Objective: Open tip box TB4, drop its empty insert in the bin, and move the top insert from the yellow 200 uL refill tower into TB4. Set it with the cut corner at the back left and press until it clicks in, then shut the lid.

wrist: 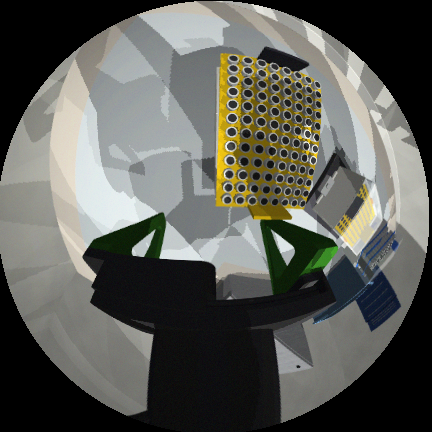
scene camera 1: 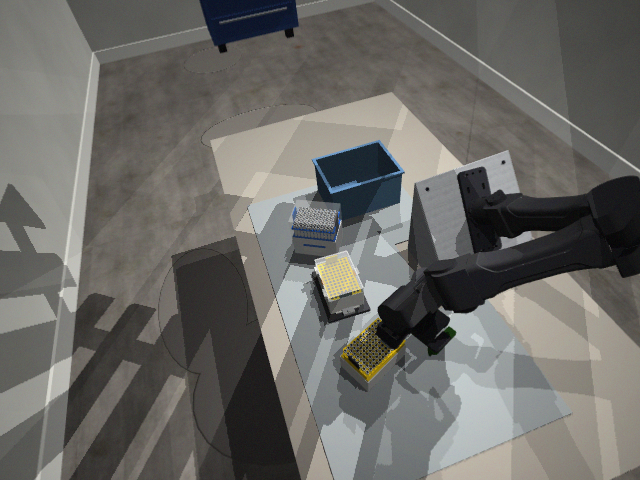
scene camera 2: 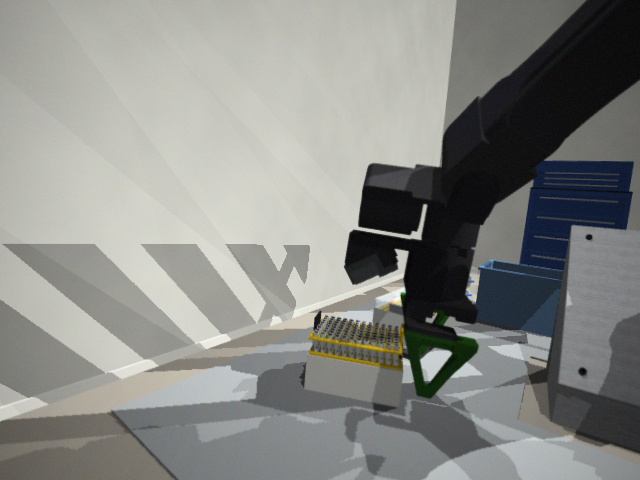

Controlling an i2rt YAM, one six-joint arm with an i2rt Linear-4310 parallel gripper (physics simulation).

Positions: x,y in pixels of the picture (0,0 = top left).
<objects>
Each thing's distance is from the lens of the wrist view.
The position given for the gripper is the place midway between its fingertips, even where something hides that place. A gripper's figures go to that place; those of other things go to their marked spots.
gripper (wrist: 212,217): 13 cm
blue-topped tip rack (wrist: 379,249): 37 cm
blue bin (wrist: 346,284): 48 cm
The marked spots on the blue bin and the blue-topped tip rack are 17 cm apart.
</objects>
